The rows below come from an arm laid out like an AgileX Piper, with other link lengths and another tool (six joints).
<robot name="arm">
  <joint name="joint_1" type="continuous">
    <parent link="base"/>
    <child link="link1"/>
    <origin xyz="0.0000 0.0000 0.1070" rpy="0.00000 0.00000 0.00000"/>
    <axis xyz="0 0 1"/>
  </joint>
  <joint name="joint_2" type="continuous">
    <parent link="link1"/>
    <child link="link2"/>
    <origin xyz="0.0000 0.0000 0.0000" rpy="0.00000 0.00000 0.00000"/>
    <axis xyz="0 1 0"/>
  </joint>
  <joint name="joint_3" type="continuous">
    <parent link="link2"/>
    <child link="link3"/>
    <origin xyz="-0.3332 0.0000 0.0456" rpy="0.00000 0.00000 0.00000"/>
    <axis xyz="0 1 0"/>
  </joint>
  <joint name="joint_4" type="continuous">
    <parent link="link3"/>
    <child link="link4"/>
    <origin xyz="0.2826 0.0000 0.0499" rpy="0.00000 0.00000 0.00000"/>
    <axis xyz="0.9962 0 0.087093"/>
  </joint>
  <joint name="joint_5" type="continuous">
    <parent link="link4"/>
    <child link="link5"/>
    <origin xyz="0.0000 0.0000 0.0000" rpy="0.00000 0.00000 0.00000"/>
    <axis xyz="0 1 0"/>
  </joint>
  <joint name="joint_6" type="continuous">
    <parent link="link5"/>
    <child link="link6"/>
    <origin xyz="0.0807 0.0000 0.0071" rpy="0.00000 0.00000 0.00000"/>
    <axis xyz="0.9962 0 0.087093"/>
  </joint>
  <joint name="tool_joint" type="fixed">
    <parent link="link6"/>
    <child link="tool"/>
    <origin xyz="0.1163 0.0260 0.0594" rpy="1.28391 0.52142 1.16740"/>
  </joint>
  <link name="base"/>
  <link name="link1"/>
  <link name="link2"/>
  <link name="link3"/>
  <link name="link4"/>
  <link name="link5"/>
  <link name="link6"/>
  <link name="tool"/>
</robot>
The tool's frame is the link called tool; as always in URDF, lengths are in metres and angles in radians. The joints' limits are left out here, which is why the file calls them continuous.
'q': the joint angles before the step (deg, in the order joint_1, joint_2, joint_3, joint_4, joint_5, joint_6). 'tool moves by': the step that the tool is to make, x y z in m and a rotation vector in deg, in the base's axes. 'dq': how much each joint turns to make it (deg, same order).
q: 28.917, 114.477, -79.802, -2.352, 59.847, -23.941
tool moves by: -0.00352, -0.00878, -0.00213, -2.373, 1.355, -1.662
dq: 0.000, 0.000, -0.001, -1.528, 2.448, 2.305
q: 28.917, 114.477, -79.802, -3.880, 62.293, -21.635
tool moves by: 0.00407, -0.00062, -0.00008, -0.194, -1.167, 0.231
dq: 0.000, 0.022, 0.001, -0.878, -0.936, 0.266
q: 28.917, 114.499, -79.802, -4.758, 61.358, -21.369
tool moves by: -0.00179, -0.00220, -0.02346, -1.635, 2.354, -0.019
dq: 0.000, 2.841, -0.001, -0.332, 0.025, 0.189
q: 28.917, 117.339, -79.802, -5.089, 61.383, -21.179
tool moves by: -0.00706, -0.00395, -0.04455, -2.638, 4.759, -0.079
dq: 0.000, 5.487, 0.001, -0.001, -0.041, 0.083
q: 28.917, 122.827, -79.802, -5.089, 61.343, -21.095
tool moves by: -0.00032, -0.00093, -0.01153, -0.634, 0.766, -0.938
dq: 0.000, 1.431, -0.014, -0.043, -0.362, 1.008
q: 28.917, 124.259, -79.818, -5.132, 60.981, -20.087
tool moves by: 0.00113, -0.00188, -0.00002, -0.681, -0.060, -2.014
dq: 0.001, 0.001, -0.062, -0.254, 0.516, 2.183
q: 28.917, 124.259, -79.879, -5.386, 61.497, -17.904
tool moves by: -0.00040, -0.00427, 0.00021, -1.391, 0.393, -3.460
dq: 0.000, -0.070, -0.001, -0.292, 1.403, 3.625
